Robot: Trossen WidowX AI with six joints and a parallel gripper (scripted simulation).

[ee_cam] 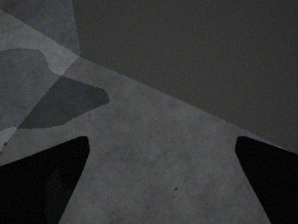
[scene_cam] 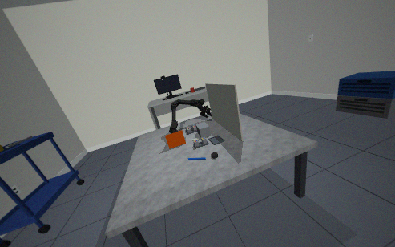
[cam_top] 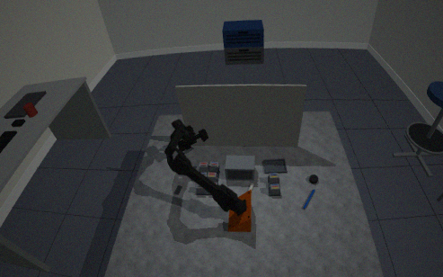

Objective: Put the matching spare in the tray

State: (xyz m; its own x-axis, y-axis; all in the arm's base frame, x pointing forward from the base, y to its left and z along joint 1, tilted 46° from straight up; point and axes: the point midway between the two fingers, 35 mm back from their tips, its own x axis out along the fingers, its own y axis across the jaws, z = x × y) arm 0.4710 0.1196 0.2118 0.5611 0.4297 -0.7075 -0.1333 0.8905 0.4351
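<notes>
My gripper tip is 20 cm past the grey mounted unit, 24 cm to the left of it and 2 cm above it. The rest, counted from my gripper tip: tall grey panel (2 cm ahead, 28 cm to the right, 16 cm above).
</notes>
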